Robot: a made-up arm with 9 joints. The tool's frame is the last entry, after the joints. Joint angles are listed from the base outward.
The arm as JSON. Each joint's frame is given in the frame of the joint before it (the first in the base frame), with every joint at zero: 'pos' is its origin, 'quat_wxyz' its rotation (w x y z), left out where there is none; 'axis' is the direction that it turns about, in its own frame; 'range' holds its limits. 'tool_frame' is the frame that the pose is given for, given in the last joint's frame.
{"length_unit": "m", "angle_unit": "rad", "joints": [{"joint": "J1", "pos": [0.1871, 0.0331, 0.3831], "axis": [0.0, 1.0, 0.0], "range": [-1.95, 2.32]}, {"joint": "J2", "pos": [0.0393, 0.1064, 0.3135], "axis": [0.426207, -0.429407, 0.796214], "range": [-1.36, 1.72]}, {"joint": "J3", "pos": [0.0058, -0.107, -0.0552], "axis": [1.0, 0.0, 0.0], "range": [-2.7, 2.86]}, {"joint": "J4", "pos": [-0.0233, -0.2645, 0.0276], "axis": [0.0, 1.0, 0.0], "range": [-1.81, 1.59]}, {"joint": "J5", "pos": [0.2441, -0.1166, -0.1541], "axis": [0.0, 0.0, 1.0], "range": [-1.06, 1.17]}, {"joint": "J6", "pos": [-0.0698, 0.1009, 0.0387], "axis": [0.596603, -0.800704, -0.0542], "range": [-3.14, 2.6]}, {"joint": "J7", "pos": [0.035, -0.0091, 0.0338], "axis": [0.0, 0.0, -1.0], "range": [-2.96, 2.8]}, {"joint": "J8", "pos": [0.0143, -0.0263, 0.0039], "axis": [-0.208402, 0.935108, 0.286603], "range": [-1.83, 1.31]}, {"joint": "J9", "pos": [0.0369, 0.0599, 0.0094], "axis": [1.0, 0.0, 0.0], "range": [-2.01, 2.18]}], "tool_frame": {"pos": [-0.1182, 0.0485, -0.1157], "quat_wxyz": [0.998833, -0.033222, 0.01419, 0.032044]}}
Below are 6 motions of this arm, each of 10 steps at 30 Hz.
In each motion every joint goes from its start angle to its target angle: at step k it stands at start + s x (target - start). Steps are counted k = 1, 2, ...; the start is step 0. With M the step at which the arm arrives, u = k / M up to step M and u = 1 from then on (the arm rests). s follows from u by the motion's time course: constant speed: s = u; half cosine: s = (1 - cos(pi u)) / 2; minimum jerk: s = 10 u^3 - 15 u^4 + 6 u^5.
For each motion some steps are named. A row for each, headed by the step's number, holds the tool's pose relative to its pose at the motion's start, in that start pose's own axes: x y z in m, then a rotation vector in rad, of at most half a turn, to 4 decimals.
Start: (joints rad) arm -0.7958 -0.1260 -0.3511 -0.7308 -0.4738 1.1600 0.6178 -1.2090 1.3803
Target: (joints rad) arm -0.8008 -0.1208 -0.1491 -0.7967 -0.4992 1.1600 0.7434 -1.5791 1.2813
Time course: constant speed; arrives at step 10
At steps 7, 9, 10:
7: 0.0539 -0.0473 0.0025 -0.1898 -0.2811 0.3240
9: 0.0723 -0.0593 0.0067 -0.2464 -0.3592 0.4176
10: 0.0819 -0.0649 0.0095 -0.2749 -0.3978 0.4646

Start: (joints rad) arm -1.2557 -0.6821 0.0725 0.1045 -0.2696 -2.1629 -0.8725 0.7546 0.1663
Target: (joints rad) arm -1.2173 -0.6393 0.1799 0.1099 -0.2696 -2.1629 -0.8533 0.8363 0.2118
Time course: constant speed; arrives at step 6
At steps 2, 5, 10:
2: -0.0104 0.0032 0.0139 -0.0200 0.0362 -0.0085
5: -0.0254 0.0089 0.0354 -0.0496 0.0910 -0.0229
10: -0.0302 0.0111 0.0426 -0.0593 0.1094 -0.0282

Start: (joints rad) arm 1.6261 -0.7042 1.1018 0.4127 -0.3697 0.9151 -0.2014 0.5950 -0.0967
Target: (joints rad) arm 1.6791 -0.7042 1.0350 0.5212 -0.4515 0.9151 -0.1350 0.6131 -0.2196
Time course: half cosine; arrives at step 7
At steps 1, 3, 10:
1: -0.0006 -0.0007 -0.0001 -0.0098 0.0087 -0.0085
3: -0.0055 -0.0055 -0.0009 -0.0776 0.0688 -0.0666
10: -0.0159 -0.0147 -0.0009 -0.2014 0.1794 -0.1689

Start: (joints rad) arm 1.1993 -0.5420 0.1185 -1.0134 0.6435 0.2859 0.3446 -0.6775 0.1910
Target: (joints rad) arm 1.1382 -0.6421 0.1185 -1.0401 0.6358 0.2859 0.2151 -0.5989 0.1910
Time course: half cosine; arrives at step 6
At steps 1, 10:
1: -0.0002 0.0005 0.0041 -0.0016 0.0050 0.0109
10: -0.0040 0.0067 0.0614 -0.0322 0.0793 0.1606

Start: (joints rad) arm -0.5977 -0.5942 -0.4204 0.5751 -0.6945 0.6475 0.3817 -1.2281 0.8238
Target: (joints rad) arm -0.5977 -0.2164 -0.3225 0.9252 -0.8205 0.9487 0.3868 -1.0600 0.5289
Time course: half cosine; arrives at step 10
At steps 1, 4, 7, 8, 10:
1: -0.0032 0.0013 -0.0008 -0.0043 0.0021 -0.0079
4: -0.0452 0.0215 -0.0100 -0.0544 0.0377 -0.1057
7: -0.1032 0.0601 -0.0170 -0.1050 0.1087 -0.2220
8: -0.1170 0.0713 -0.0176 -0.1139 0.1294 -0.2468
10: -0.1287 0.0814 -0.0177 -0.1203 0.1480 -0.2667

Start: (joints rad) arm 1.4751 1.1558 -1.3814 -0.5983 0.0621 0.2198 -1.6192 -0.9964 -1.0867
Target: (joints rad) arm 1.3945 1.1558 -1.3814 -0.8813 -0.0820 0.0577 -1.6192 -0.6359 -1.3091
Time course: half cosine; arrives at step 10
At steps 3, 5, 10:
3: 0.0120 -0.0317 -0.0079 -0.1142 0.0042 0.1032
5: 0.0345 -0.0780 -0.0138 -0.2790 0.0066 0.2444
10: 0.0862 -0.1548 -0.0084 -0.5610 0.0024 0.4695

